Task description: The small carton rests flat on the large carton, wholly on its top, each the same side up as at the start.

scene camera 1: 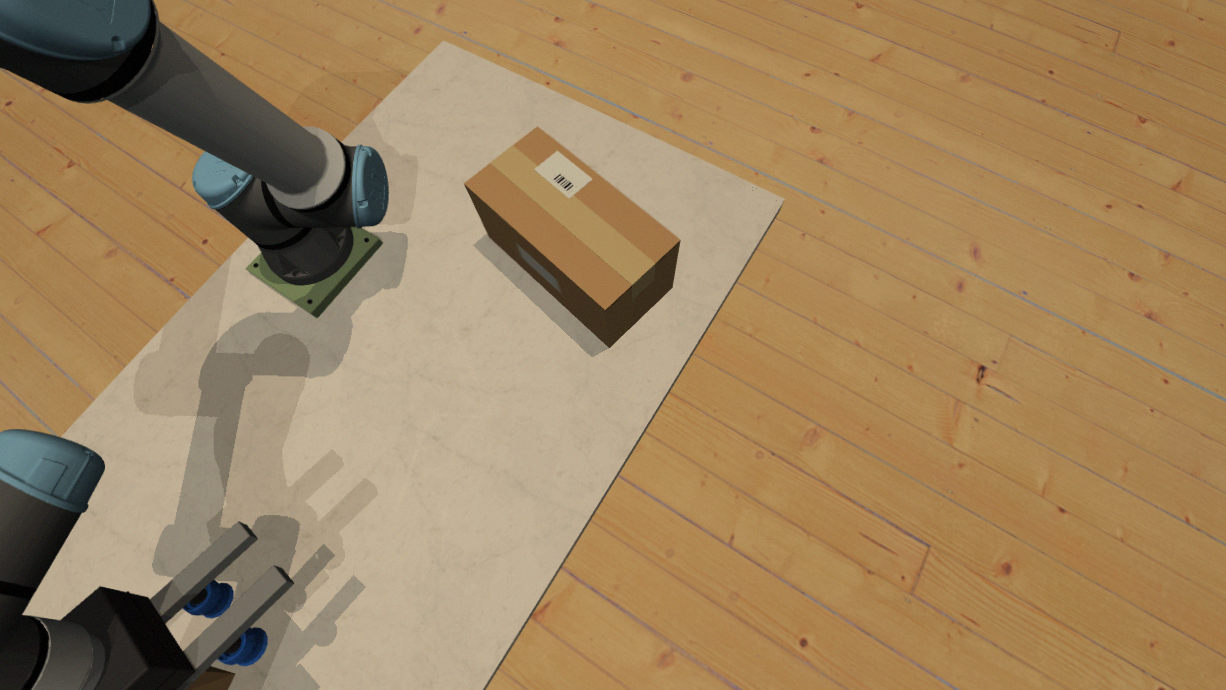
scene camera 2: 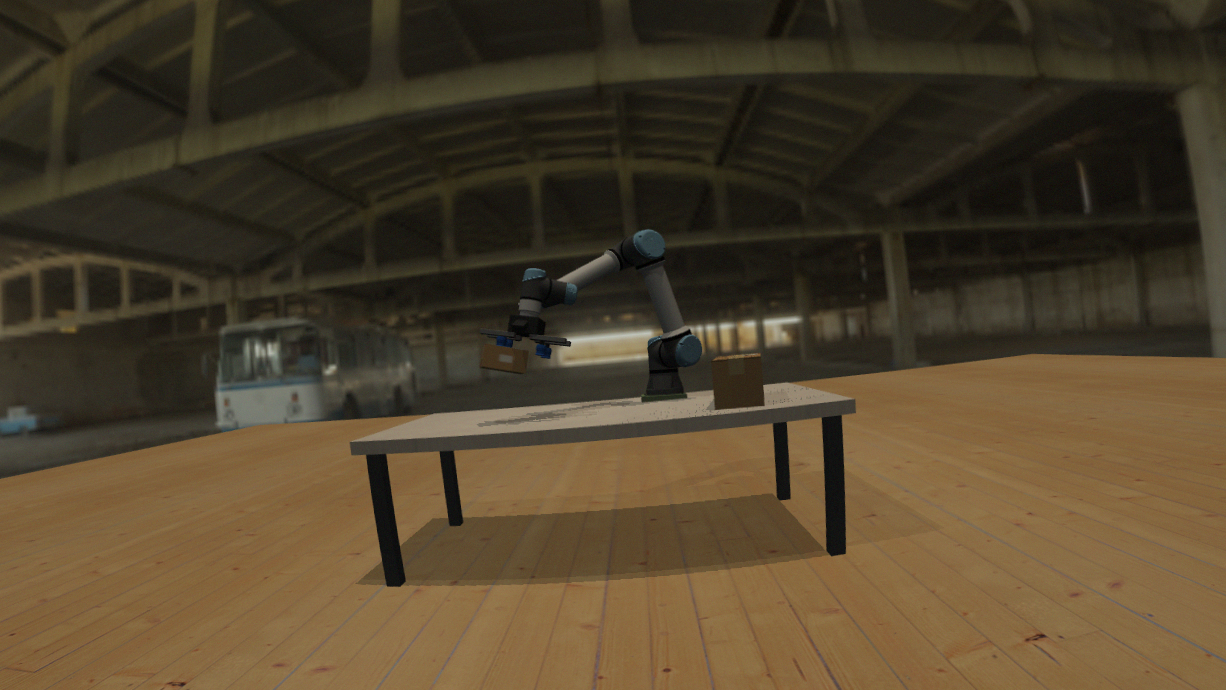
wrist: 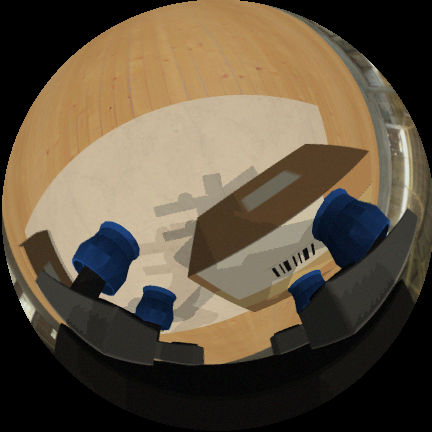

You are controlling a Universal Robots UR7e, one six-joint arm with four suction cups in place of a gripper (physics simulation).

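Where they show: hand, its tool point: (scene camera 2: 523,354) (wrist: 223,267); arm's base, origin of its link: (scene camera 1: 313,248) (scene camera 2: 665,393).
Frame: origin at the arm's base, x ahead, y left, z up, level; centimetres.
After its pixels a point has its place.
The large carton (scene camera 1: 572,227) @(x 39.2, y 29.8, z 13.7 cm) (scene camera 2: 737,383) @(x 52.0, y 31.3, z 5.9 cm) (wrist: 40,250) @(x 46.6, y 23.7, z 5.8 cm) stands on the table, with its taped, labelled top up. My gripper (scene camera 1: 227,623) (scene camera 2: 524,346) @(x 51.3, y -38.0, z 21.0 cm) (wrist: 229,270) @(x 51.3, y -38.0, z 21.0 cm) has four blue suction cups and is well above the other end of the table. It holds the small carton (scene camera 1: 212,678) @(x 53.0, y -36.8, z 18.1 cm) (scene camera 2: 503,359) @(x 56.9, y -42.8, z 19.8 cm) (wrist: 250,225) @(x 54.7, y -39.6, z 21.9 cm) by its labelled top under one pair of cups; the other pair carries nothing. The small carton hangs clear of the table, looks slightly tilted in scene camera 2, and is mostly cut off in scene camera 1. The two cartons are far apart.
The pale table (scene camera 1: 471,428) @(x 45.6, y -1.1, z -1.6 cm) (scene camera 2: 600,432) @(x 70.7, y -8.2, z -3.6 cm) (wrist: 175,130) @(x 68.9, y -34.6, z -1.6 cm) stands on a plank floor (scene camera 1: 943,428). The arm's green base plate (scene camera 1: 317,300) @(x 9.9, y -5.3, z 0.6 cm) is fixed on it beside the large carton. The arm's shadow falls on the tabletop.
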